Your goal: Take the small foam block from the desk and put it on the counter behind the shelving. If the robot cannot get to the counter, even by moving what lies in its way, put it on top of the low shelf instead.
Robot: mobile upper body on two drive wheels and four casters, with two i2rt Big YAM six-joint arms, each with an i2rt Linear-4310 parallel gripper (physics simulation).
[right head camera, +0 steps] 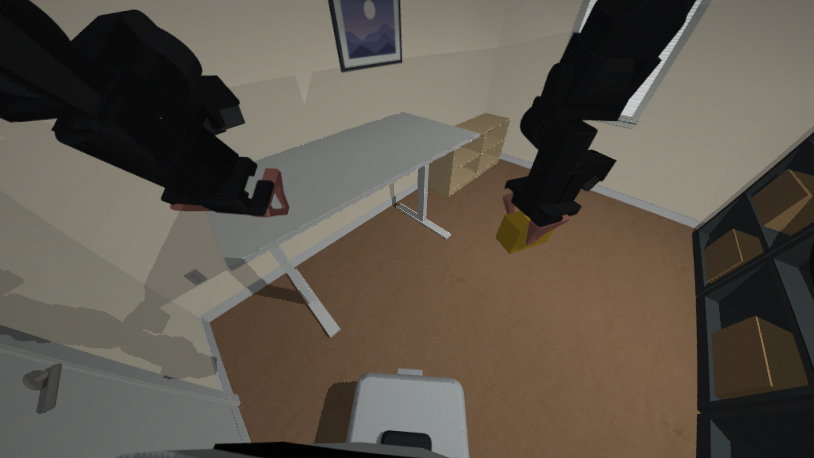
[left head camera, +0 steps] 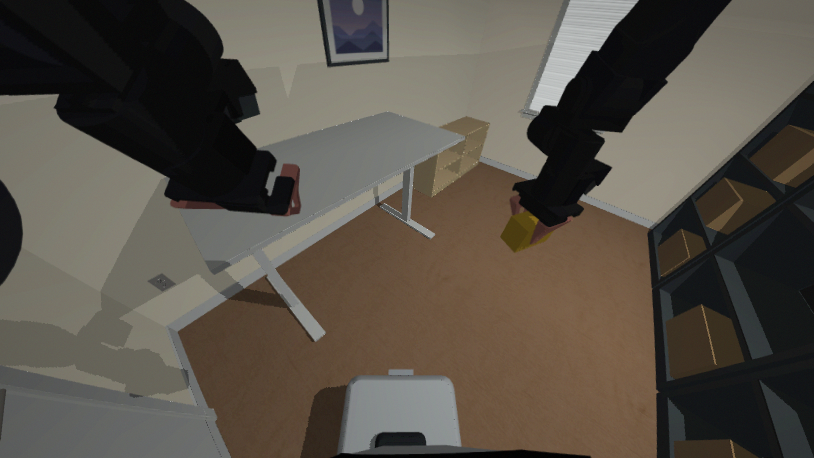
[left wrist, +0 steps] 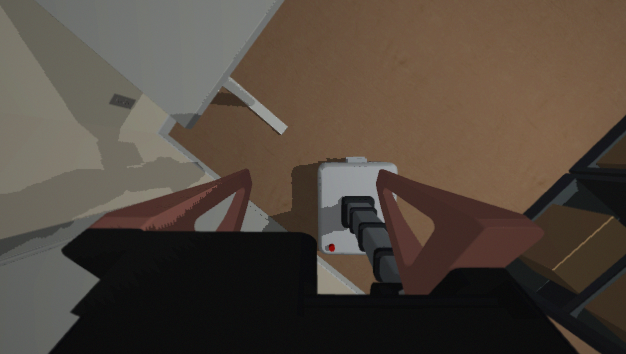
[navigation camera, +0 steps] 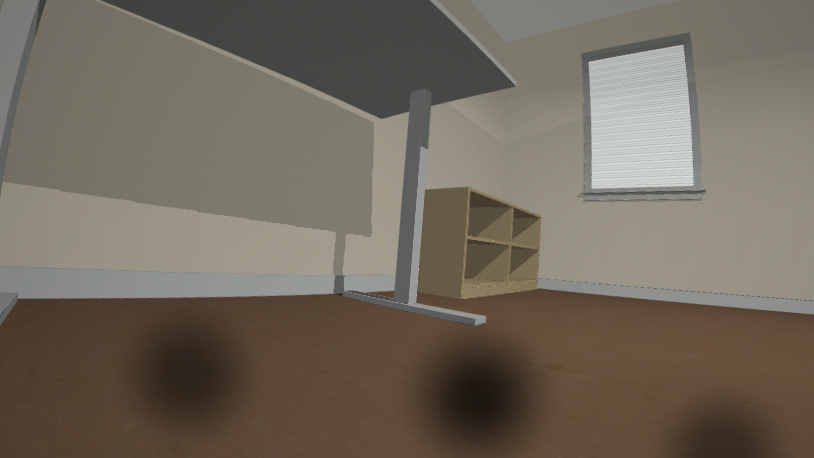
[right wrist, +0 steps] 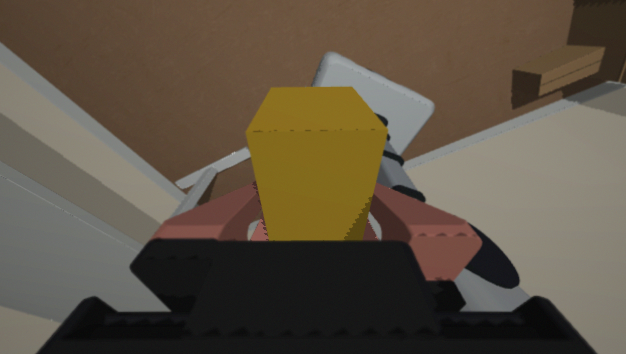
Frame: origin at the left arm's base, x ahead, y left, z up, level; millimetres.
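Seen in the pictures: left gripper, fingertip midpoint: (right head camera: 260, 208) (left head camera: 267, 207) (left wrist: 313, 176); right gripper, fingertip midpoint: (right head camera: 520, 235) (left head camera: 523, 235) (right wrist: 313, 176).
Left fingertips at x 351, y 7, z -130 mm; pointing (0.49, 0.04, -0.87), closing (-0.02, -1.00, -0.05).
Note:
Offsets run from my left fingertips to a thing's top centre.
The small yellow foam block {dz -44, dx +47, dy -465 mm} (left head camera: 515, 232) (right head camera: 511, 232) (right wrist: 317, 150) is between the fingers of my right gripper (left head camera: 529, 221) (right head camera: 520, 219) (right wrist: 313, 176), which is shut on it and holds it in the air. My left gripper (left head camera: 241, 202) (right head camera: 233, 207) (left wrist: 313, 176) is open and empty, at the left of both head views. The grey desk (left head camera: 341, 165) (right head camera: 352, 165) (left wrist: 150, 50) (navigation camera: 318, 62) stands along the wall. The low wooden shelf (left head camera: 425, 176) (right head camera: 441, 177) (navigation camera: 444, 244) stands past the desk's far end, near the room corner. The counter does not show.
Dark shelving (left head camera: 654, 319) (right head camera: 700, 353) with cardboard boxes stands along the right side in the head views. The desk's T-shaped leg (left head camera: 407, 196) (navigation camera: 410, 199) stands before the low shelf. A small box {dz -1099, dx -1211, dy -860 mm} (right wrist: 565, 65) lies at the upper right of the right wrist view.

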